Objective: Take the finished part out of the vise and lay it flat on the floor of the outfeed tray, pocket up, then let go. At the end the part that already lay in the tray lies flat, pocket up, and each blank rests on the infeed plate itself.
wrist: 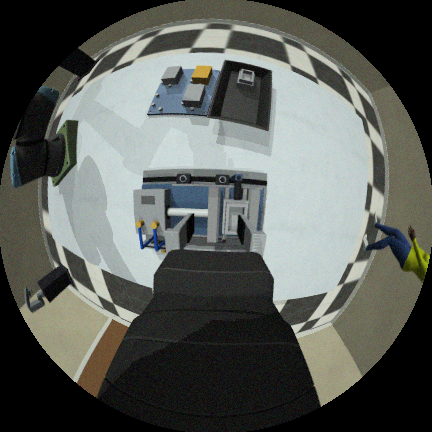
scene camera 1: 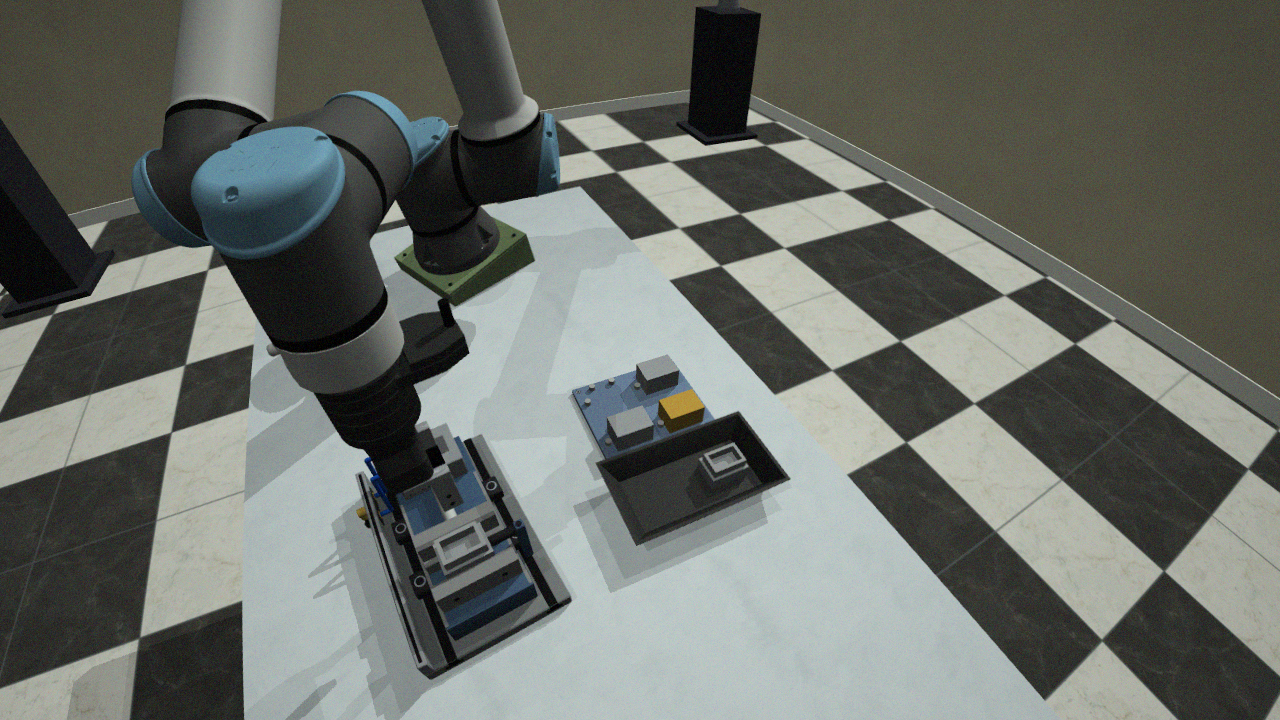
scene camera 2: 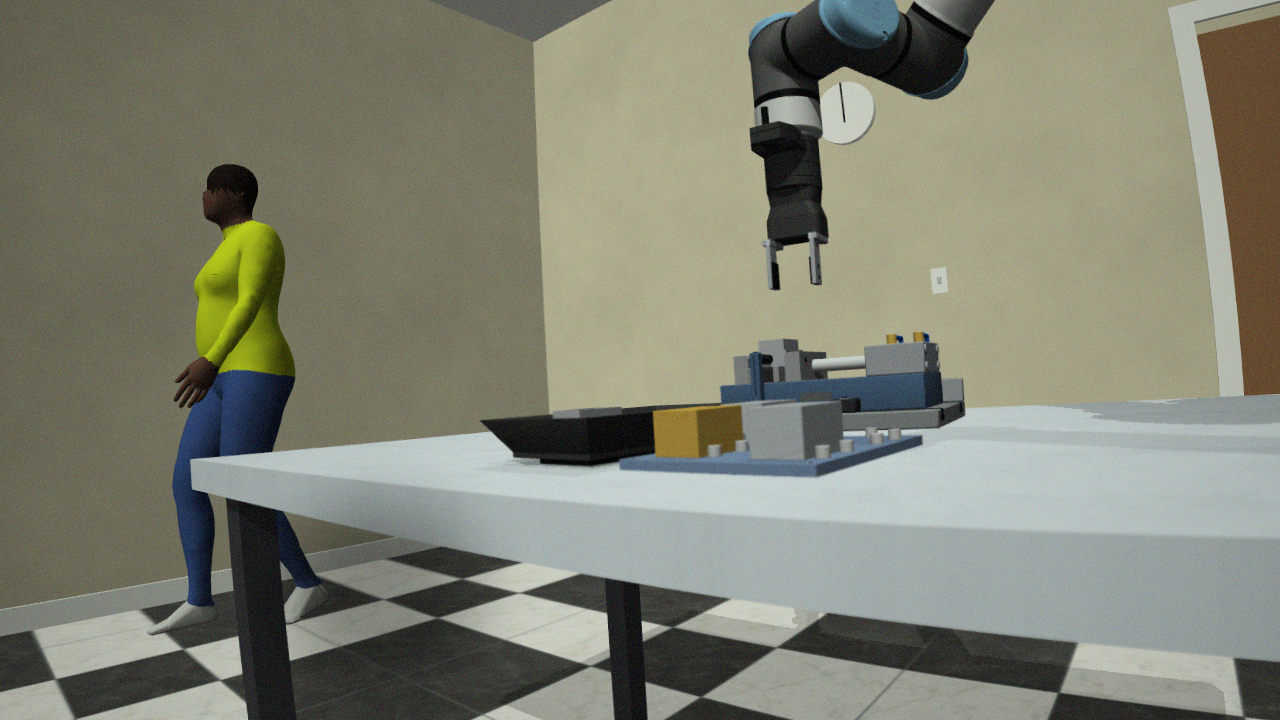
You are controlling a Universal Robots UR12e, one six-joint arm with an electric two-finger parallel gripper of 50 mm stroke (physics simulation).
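Seen in the pictures: gripper, fingertip midpoint: [wrist: 215,222] [scene camera 1: 444,485] [scene camera 2: 795,286]; arm's base at its link origin: [wrist: 56,154] [scene camera 1: 458,245].
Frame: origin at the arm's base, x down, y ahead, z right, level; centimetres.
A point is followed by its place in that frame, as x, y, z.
Note:
The finished part [scene camera 1: 462,546] @(-4.4, 73.7, 11.9) [scene camera 2: 776,345] @(-5.0, 72.7, 9.4) [wrist: 235,204] @(-5.8, 73.3, 9.5), a light grey block with a rectangular pocket facing up, sits between the jaws of the vise [scene camera 1: 494,612] @(1.6, 80.1, 10.9) [scene camera 2: 886,392] @(1.7, 57.9, 8.7) [wrist: 190,193] @(-0.3, 65.0, 9.7). My gripper [scene camera 2: 794,286] @(-12.4, 70.4, 11.3) [wrist: 215,222] @(-12.4, 70.4, 11.3) is open and empty, pointing down high above the vise. In the wrist view its right finger covers some of the part. In scene camera 1 the fingertips are hidden. The black outfeed tray [scene camera 1: 653,501] @(4.5, 72.2, -13.6) [scene camera 2: 572,440] @(3.4, 67.6, -30.8) [wrist: 245,109] @(4.5, 73.2, -14.1) holds another part [scene camera 1: 723,463] @(2.5, 71.7, -25.0) [wrist: 246,77] @(2.4, 71.9, -25.2), pocket up, seemingly flat. Two grey blanks [scene camera 1: 657,373] @(1.3, 52.2, -23.7) [scene camera 1: 630,427] @(1.3, 60.9, -15.0) [wrist: 172,74] @(1.3, 52.0, -22.7) [wrist: 193,95] @(1.3, 60.2, -14.0) stand on the blue infeed plate [scene camera 1: 594,419] @(4.9, 54.5, -11.5) [scene camera 2: 742,465] @(5.1, 52.3, -29.4) [wrist: 162,104] @(4.9, 51.0, -13.3).
An orange block [scene camera 1: 682,411] @(1.3, 61.3, -23.7) [scene camera 2: 696,431] @(3.0, 57.7, -27.3) [wrist: 202,74] @(1.3, 60.5, -22.5) also stands on the infeed plate, among small pins. Blue hoses [wrist: 157,245] rise at the vise's cylinder end. A person [scene camera 2: 246,304] [wrist: 405,250] in yellow stands beyond the table. The arm's green base [scene camera 1: 487,264] @(0.3, 10.0, -4.4) [wrist: 70,150] @(2.6, 11.9, -0.7) stands on the table.

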